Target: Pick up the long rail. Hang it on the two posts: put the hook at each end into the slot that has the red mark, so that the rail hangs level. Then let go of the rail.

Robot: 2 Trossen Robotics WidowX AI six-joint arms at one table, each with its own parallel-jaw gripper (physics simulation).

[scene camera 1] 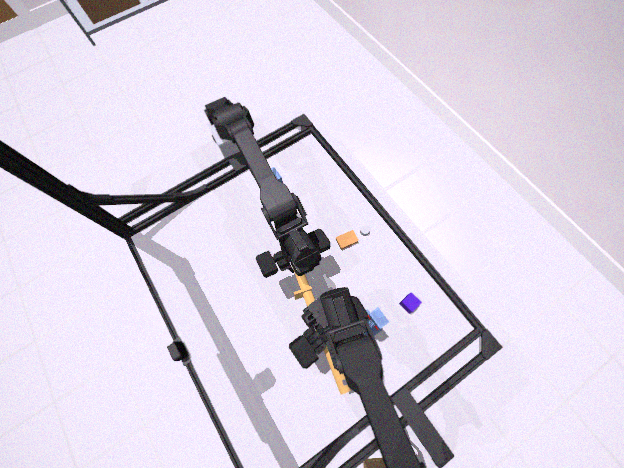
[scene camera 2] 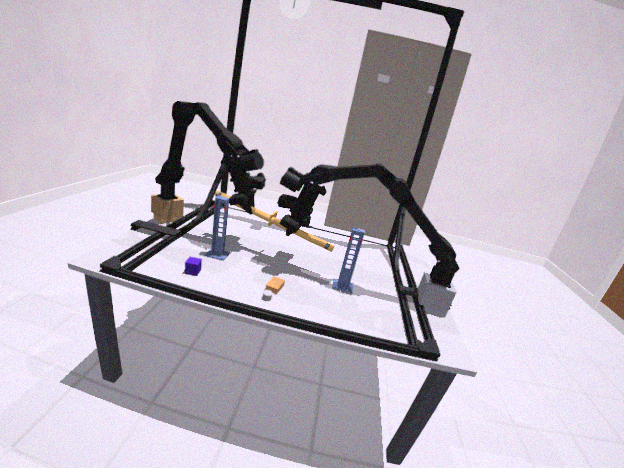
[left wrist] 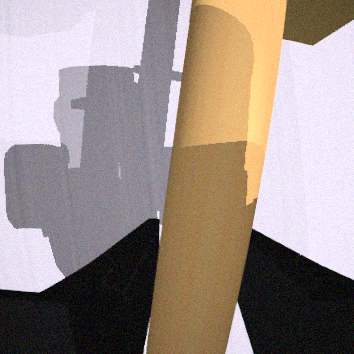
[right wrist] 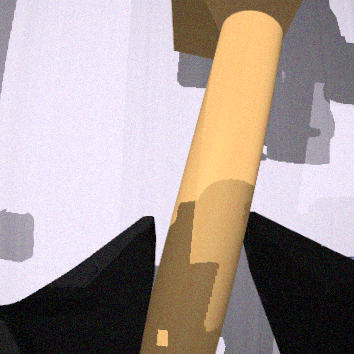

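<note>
The long orange-yellow rail is in the air behind the posts, sloping down to the right in scene camera 2. My left gripper is shut on it, between its crosspiece and its picture-right end. My right gripper is shut on it on the other side; the rail runs slanted between those fingers. Two blue slotted posts stand upright with red marks near their tops: one at picture left, one at picture right. In scene camera 1 the arms partly hide them.
A purple cube, an orange block and a small grey disc lie on the table on the scene camera 2 side of the rail. A black frame borders the table.
</note>
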